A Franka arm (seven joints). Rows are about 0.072 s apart.
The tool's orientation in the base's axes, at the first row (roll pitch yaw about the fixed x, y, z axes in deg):
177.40 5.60 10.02
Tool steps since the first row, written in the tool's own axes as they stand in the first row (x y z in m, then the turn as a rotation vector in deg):
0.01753 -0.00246 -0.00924 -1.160 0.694 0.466
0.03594 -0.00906 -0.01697 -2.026 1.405 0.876
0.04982 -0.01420 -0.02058 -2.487 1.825 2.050
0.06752 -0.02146 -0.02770 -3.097 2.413 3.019
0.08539 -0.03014 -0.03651 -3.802 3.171 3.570
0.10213 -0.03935 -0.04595 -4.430 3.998 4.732
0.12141 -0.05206 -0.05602 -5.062 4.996 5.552
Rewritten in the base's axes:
0.01756 0.00602 0.00736 -1.054 -0.912 -0.319
0.03510 0.01617 0.01296 -1.812 -1.786 -0.610
0.04811 0.02385 0.01496 -2.293 -2.351 -1.713
0.06479 0.03449 0.01998 -2.871 -3.094 -2.590
0.08153 0.04666 0.02661 -3.476 -3.995 -3.035
0.09713 0.05920 0.03394 -4.046 -4.989 -4.092
0.11465 0.07565 0.04150 -4.560 -6.130 -4.800

